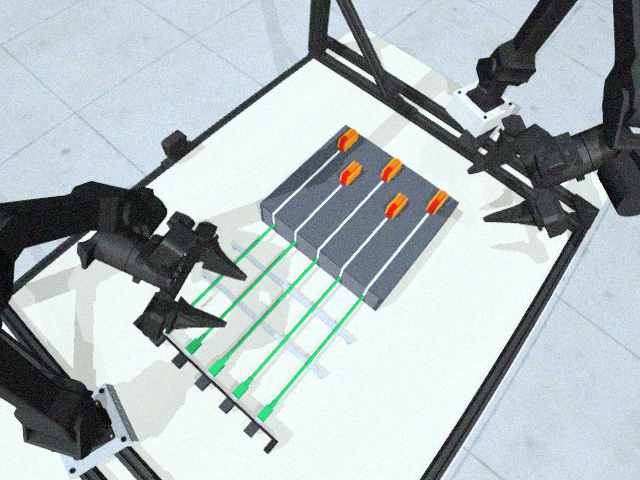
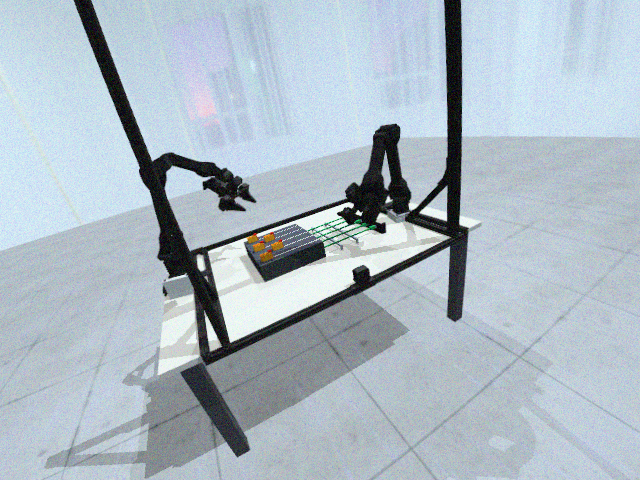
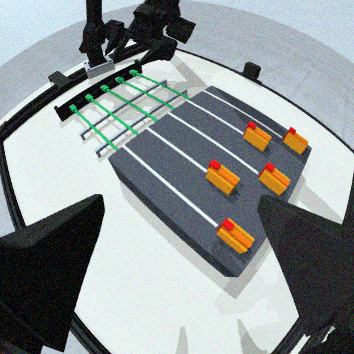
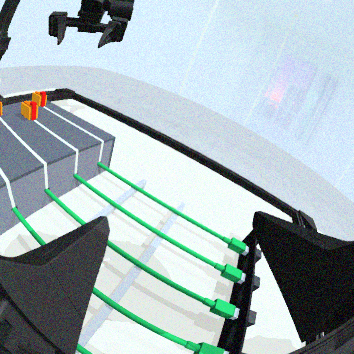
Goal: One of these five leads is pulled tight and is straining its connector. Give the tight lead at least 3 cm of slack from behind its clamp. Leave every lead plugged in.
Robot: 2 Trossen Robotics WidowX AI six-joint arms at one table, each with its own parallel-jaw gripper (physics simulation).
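Frame: origin at the left arm's base, x ahead, y left, z up, level; centimetres.
Seen in the pictures: left gripper, between the fingertips: (image 1: 475, 195) (image 2: 251, 206) (image 3: 184, 203) (image 4: 77, 44); right gripper, between the fingertips: (image 1: 236, 300) (image 2: 341, 207) (image 3: 121, 58) (image 4: 182, 222); left arm's base, origin of its link: (image 1: 484, 98) (image 2: 179, 272); right arm's base, origin of its link: (image 1: 87, 429) (image 2: 401, 211) (image 3: 96, 61).
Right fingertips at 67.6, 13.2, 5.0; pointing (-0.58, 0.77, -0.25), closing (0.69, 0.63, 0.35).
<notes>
Pixels of each thing's top centre, then the offset from my right fingertips to it, as dx, dy, dz. "spot": a spot on its surface instead.
- black rail, a spot on its surface: (image 1: 272, 440) spot: +5.6, +18.7, -8.2
- dark grey block, a spot on its surface: (image 3: 150, 185) spot: -28.4, +6.7, -6.1
- small black box, a spot on its surface: (image 1: 175, 145) (image 2: 360, 267) spot: -5.5, -37.0, -7.9
Five leads run as green cords (image 1: 314, 347) (image 4: 165, 201) from connectors (image 1: 264, 411) (image 4: 237, 245) in a black rail (image 1: 272, 440) to a dark grey block (image 1: 377, 253) (image 2: 289, 266) (image 3: 150, 185). White lengths (image 1: 398, 248) (image 3: 170, 186) cross its top to orange clamps with red parts (image 1: 437, 202) (image 3: 235, 236). The visible connectors sit at the rail; which lead is tight cannot be told. My left gripper (image 1: 476, 195) (image 2: 250, 205) (image 3: 184, 203) is open and empty, high above the clamp side. My right gripper (image 1: 235, 301) (image 4: 182, 222) is open above the leads near the rail, hiding part of them.
Two thin grey bars (image 1: 330, 322) (image 4: 165, 225) cross beneath the leads between block and rail. A black frame (image 1: 516, 343) (image 2: 310, 310) edges the white table, with uprights at its ends. A small black box (image 1: 175, 145) (image 2: 361, 274) sits on one long edge.
</notes>
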